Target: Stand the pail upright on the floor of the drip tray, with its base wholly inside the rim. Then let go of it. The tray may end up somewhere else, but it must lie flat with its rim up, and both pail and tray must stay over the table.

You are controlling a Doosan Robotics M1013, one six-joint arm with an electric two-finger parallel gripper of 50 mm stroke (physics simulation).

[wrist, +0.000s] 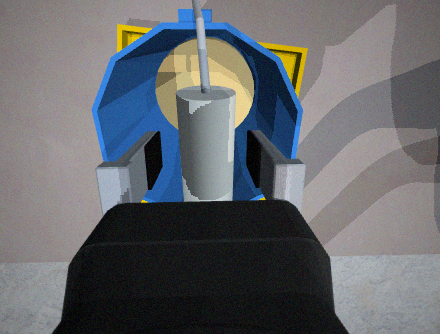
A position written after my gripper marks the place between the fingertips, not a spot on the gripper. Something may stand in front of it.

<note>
In view: my gripper (204, 148) and a yellow drip tray (293, 58).
</note>
